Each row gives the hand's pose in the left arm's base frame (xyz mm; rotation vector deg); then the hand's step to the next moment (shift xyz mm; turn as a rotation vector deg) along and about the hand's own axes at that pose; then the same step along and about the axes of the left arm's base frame.
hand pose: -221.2 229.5 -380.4 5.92 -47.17 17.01
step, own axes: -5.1 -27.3 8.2 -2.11 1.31 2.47
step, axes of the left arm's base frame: -0.9 -28.8 2.5 -3.49 0.28 0.09
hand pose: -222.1 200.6 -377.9 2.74 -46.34 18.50
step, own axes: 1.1 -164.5 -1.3 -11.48 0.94 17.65
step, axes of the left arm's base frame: 51.2 -155.8 13.1 -20.08 -5.06 3.90
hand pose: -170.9 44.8 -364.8 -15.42 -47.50 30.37
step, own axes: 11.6 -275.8 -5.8 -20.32 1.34 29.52
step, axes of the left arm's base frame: 104.8 -225.0 121.0 -34.14 -9.26 5.93
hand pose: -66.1 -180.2 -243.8 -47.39 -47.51 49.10
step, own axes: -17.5 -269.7 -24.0 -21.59 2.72 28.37
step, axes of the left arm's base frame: 94.4 -131.4 217.8 -34.07 -10.12 3.90
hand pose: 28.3 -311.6 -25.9 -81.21 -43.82 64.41
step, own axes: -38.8 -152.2 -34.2 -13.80 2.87 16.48
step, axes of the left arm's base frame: 40.1 -21.4 154.2 -20.40 -7.25 1.28
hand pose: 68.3 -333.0 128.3 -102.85 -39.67 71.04
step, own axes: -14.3 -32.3 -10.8 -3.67 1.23 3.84
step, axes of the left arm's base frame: 5.4 1.4 36.5 -4.93 -2.34 0.03
